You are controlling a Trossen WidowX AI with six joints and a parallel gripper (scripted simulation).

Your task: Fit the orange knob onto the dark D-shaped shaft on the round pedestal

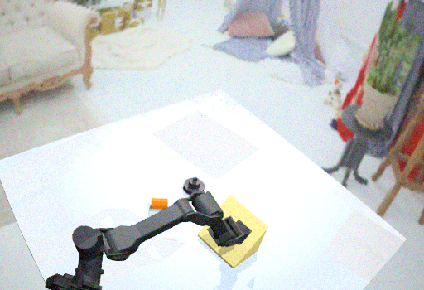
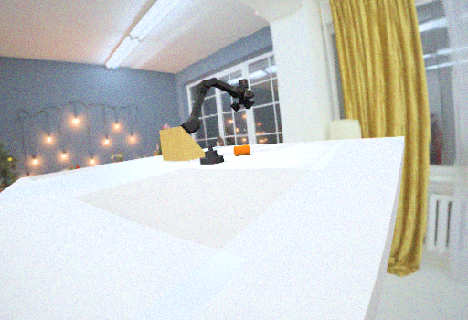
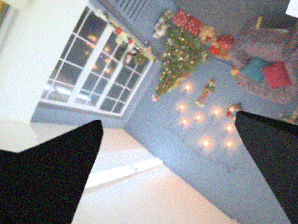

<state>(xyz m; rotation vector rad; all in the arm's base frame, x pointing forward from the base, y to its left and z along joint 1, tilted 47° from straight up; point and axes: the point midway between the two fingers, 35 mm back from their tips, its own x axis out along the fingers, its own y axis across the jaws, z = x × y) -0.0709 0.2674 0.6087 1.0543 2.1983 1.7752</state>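
My gripper tip is 55 cm to the left of the orange knob, 40 cm short of it and 29 cm above it. Also, from my gripper tip: pedestal (72 cm to the right, 41 cm ahead, 28 cm below).
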